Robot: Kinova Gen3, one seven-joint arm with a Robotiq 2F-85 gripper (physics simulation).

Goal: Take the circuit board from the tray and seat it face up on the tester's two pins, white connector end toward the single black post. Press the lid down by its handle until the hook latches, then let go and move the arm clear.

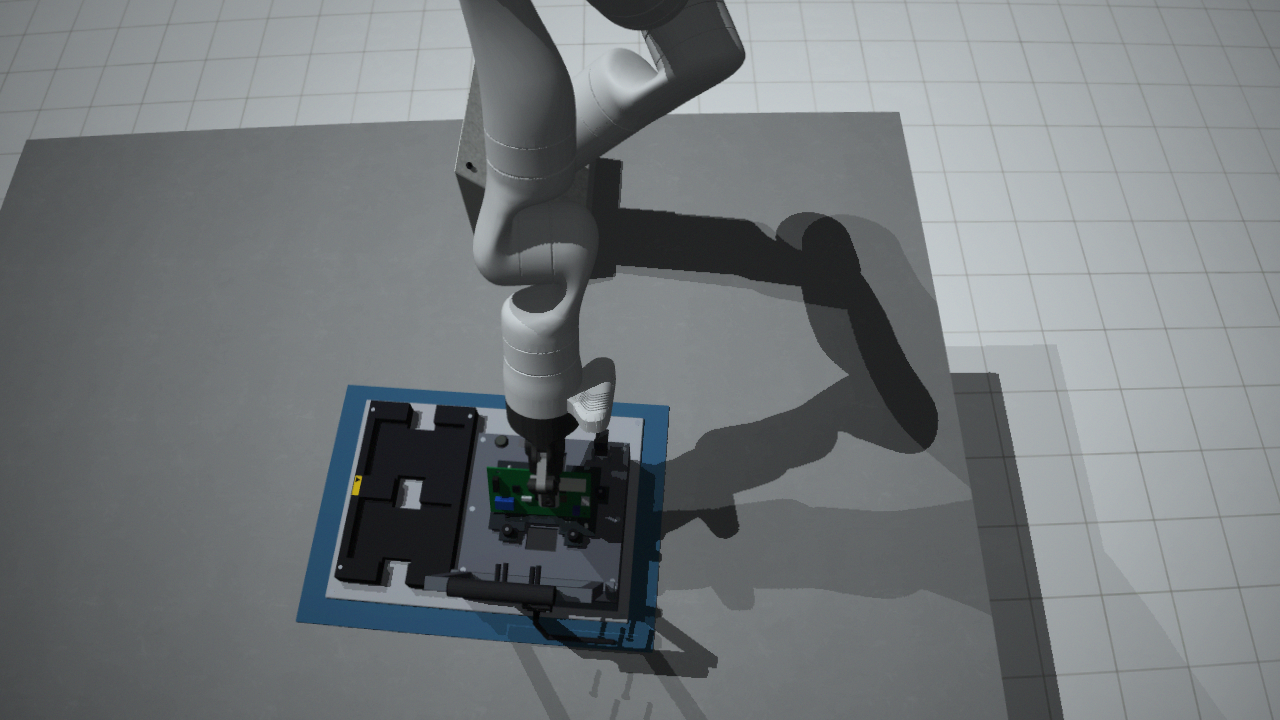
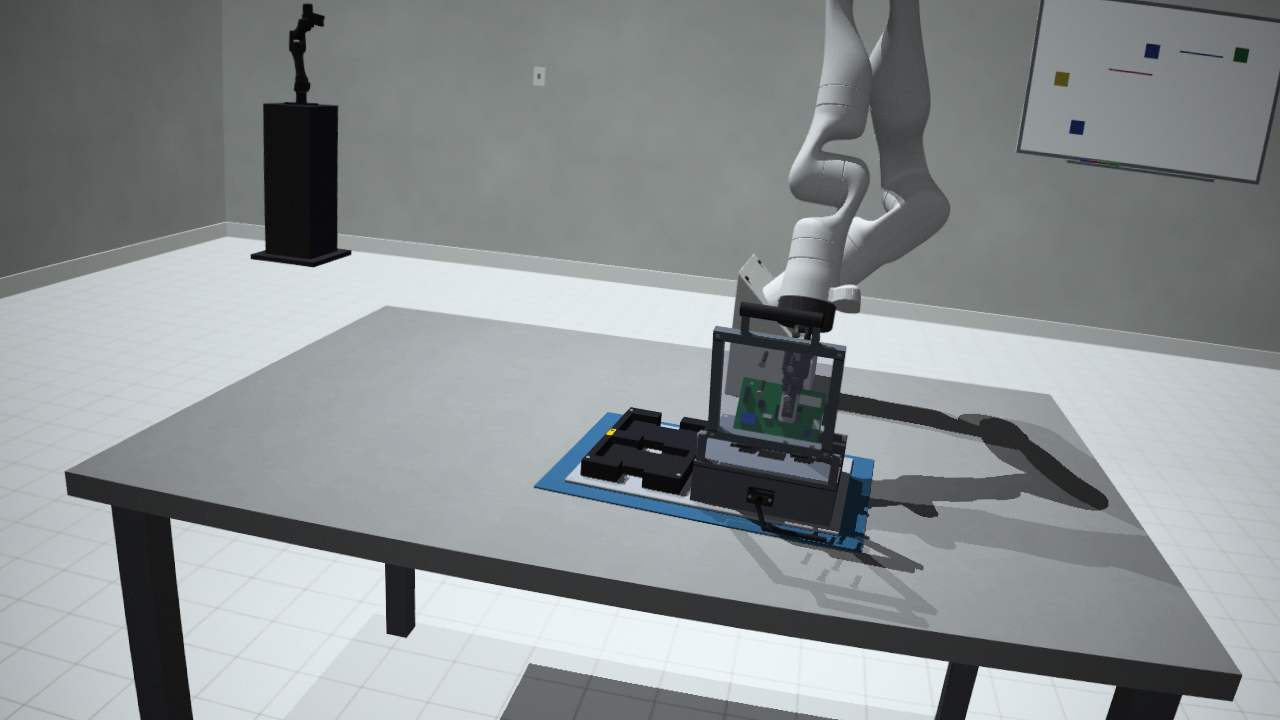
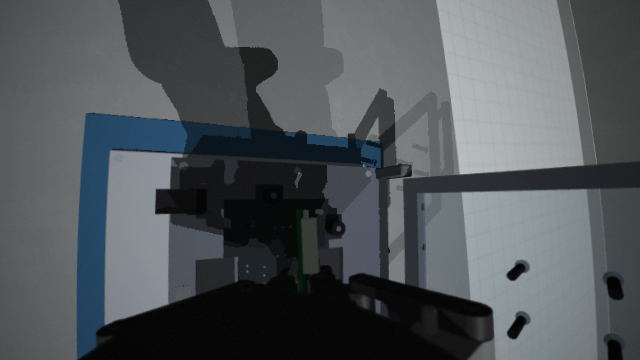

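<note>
The green circuit board is upright on its long edge, between the fingers of my gripper, which is shut on it. The board is over the tester; whether it touches anything below is unclear. Its white connector is at the end toward the single black post. The two pins cannot be made out. The lid stands open, with its black handle on top. The black tray shows no board.
Two black posts stand on the tester's lid side. A black upright block, apparently the hook, stands opposite the lid. A cable runs from the tester over the blue mat.
</note>
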